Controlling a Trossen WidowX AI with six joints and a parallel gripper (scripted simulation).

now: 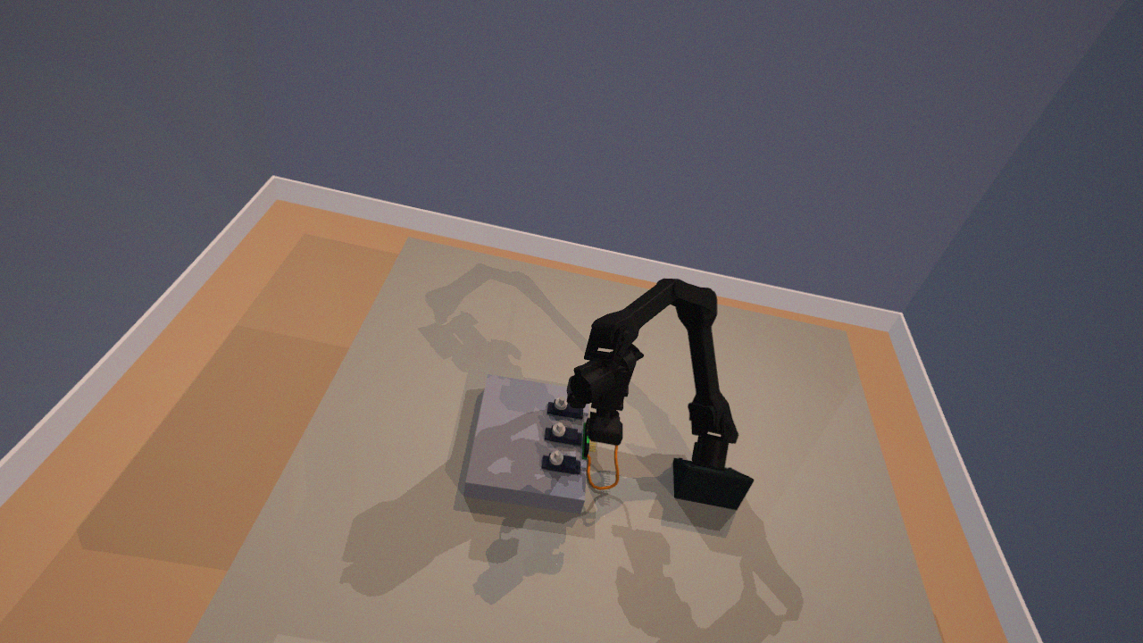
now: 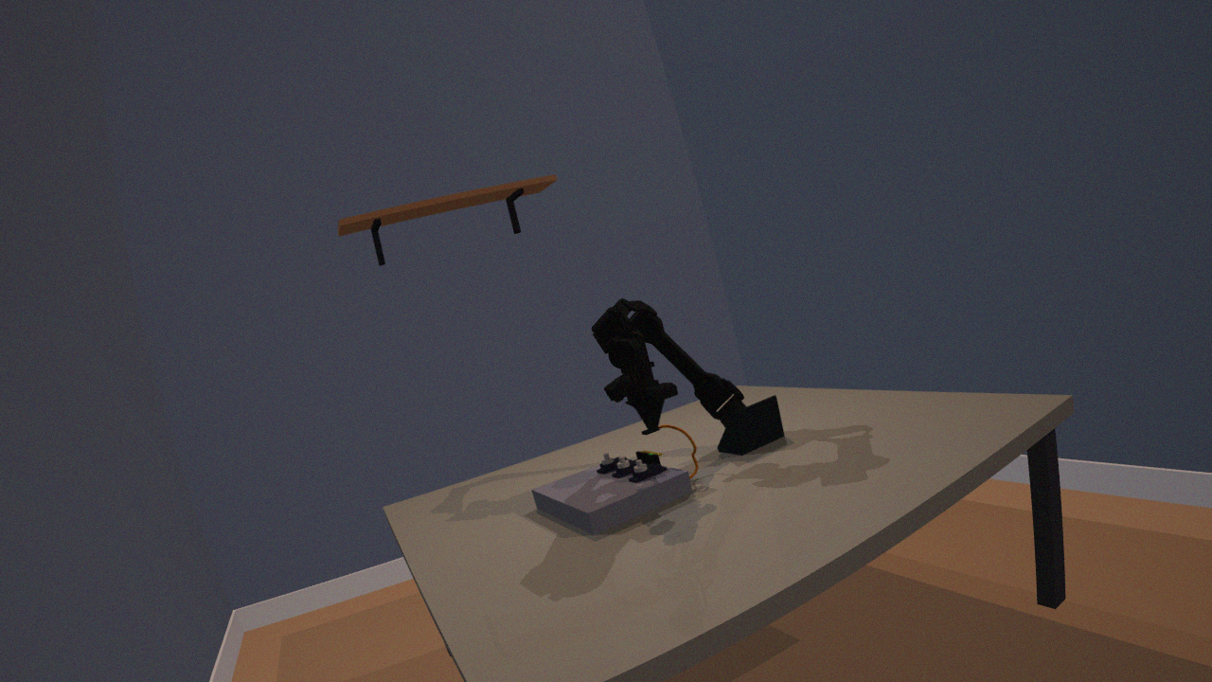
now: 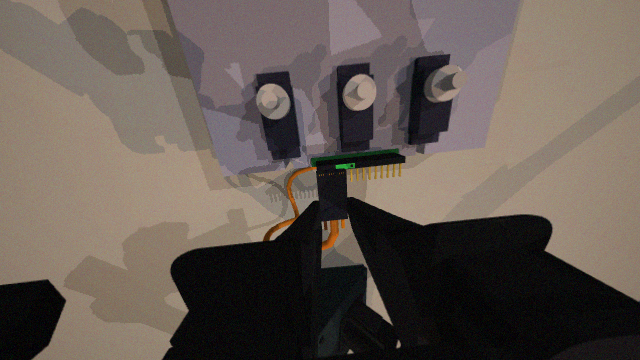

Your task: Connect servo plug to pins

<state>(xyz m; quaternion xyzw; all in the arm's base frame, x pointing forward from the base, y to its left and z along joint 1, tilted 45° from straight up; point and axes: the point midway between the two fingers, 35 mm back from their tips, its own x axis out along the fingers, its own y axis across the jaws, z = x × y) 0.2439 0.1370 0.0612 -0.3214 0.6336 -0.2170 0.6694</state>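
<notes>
My gripper tip is 6 cm above the green band, 2 cm to the left of it and 1 cm short of it. Round my gripper tip: grey printed holder (17 cm ahead, 11 cm below, 1 cm to the right).
</notes>
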